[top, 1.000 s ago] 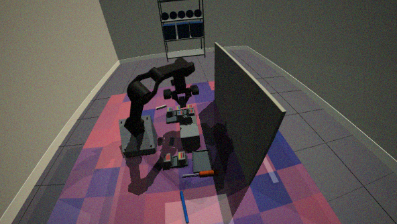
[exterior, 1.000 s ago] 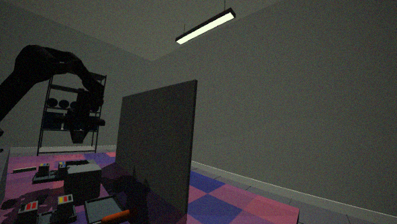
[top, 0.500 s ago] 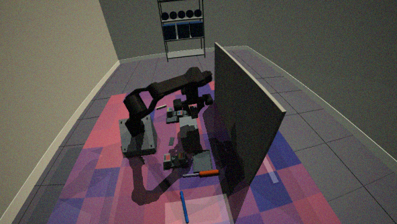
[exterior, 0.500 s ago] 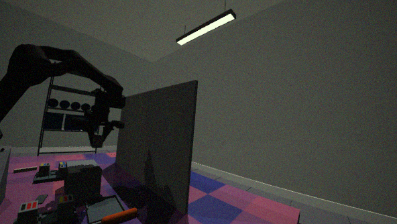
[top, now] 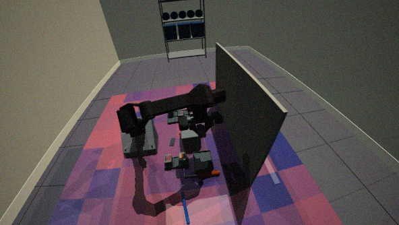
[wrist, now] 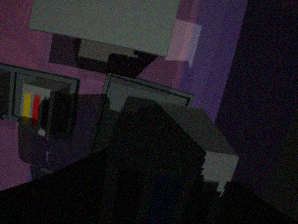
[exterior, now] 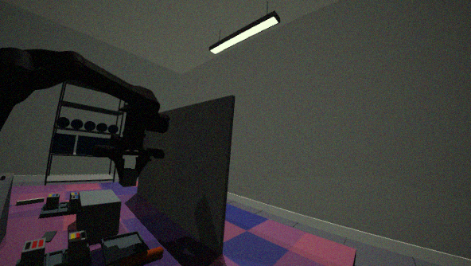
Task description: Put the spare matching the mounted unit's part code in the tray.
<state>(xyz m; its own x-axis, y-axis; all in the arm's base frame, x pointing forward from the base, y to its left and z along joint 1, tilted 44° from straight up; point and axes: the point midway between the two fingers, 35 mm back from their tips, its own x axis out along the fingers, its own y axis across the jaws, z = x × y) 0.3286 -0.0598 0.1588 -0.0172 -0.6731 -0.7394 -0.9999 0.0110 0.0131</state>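
My gripper tip is now 17 cm above the grey-floored tray, 5 cm to the left of it and 1 cm past it. From my gripper tip the other things lie so: grey mounted unit: 13 cm to the left, 12 cm below, 4 cm behind; dark panel: 19 cm ahead, 11 cm to the left, 5 cm above; blue pen: 26 cm to the right, 17 cm below, 13 cm behind.
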